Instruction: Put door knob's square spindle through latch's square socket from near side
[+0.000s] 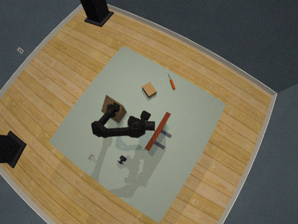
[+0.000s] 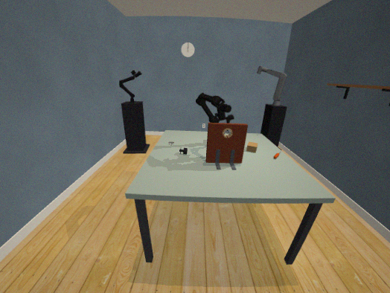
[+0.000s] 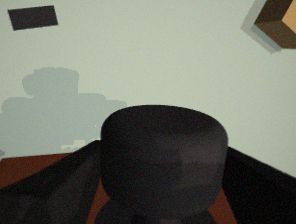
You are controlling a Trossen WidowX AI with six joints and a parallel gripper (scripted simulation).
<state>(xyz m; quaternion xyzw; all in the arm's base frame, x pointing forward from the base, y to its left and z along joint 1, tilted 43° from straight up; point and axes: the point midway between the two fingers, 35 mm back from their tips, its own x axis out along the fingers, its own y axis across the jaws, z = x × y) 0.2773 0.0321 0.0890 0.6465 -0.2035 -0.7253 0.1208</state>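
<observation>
The dark door knob lies 40 mm ahead of my hand, 30 mm below it and 10 mm to the left of it. Also, from my hand: wooden block 350 mm to the left, 260 mm below, 120 mm behind.
</observation>
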